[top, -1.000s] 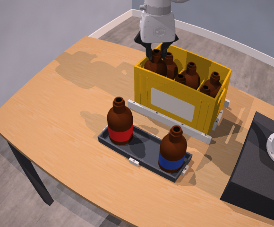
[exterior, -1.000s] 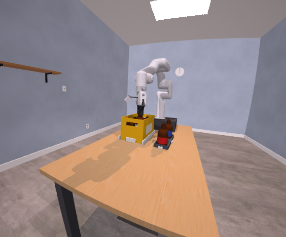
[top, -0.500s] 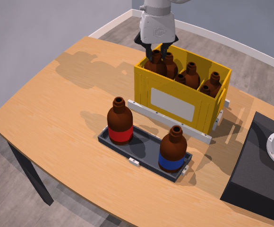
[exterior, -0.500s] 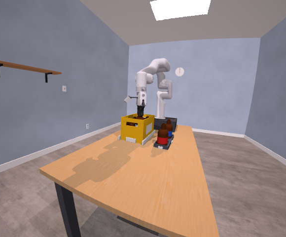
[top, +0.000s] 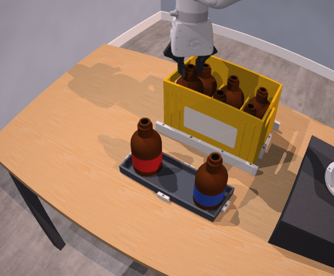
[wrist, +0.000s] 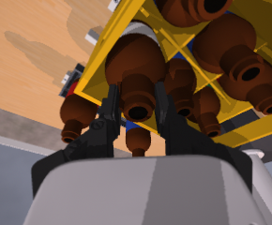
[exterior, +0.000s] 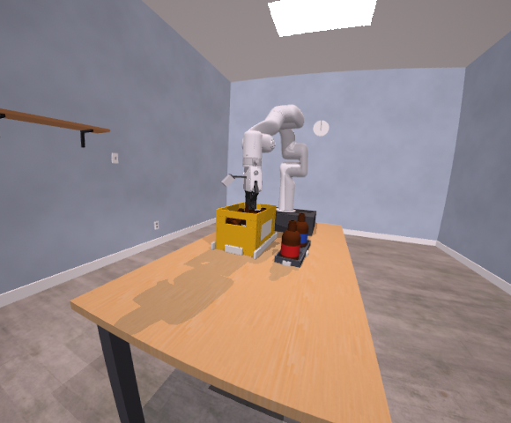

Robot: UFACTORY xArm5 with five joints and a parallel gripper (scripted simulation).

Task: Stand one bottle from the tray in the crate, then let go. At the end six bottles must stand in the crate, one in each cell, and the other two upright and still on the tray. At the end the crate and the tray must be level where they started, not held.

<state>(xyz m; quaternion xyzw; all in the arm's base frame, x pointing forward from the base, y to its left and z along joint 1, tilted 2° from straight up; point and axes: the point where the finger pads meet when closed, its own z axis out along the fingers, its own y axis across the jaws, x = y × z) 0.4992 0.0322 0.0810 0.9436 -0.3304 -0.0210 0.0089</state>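
Now: the yellow crate 120 mm below my hand, 80 mm behind it and 60 mm to the right of it. From my hand the other things lie so: grey tray: 190 mm below, 170 mm to the left, 100 mm behind.
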